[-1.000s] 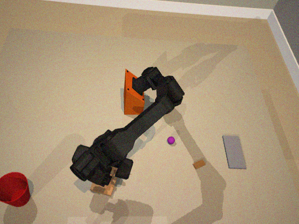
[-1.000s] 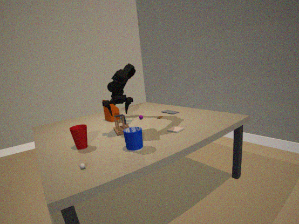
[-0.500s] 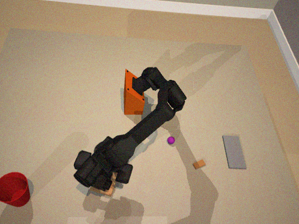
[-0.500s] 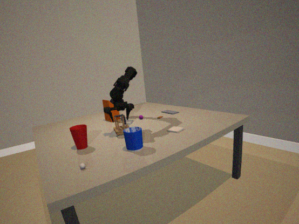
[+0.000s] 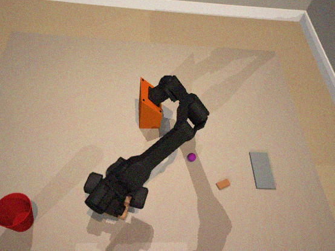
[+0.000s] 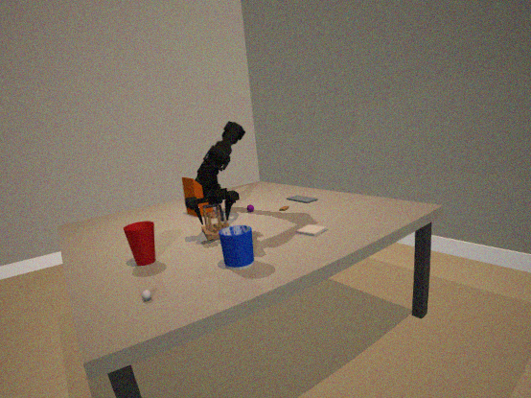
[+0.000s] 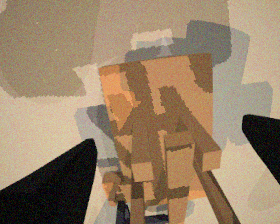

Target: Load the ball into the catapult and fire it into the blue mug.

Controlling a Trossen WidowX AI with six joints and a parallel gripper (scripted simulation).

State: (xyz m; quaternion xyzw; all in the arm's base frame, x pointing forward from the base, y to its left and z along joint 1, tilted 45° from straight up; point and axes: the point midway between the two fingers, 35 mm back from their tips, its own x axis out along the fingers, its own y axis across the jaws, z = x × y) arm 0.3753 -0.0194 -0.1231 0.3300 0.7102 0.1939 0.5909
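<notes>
Right now the purple ball is 260 mm to the left of my gripper tip, 190 mm behind it and 40 mm below it. From my gripper tip the other things lie so: blue mug 290 mm ahead, 70 mm to the right, 20 mm below; then red cup 280 mm to the right, 60 mm ahead, 20 mm below; then wooden catapult 60 mm behind, 40 mm to the left.
</notes>
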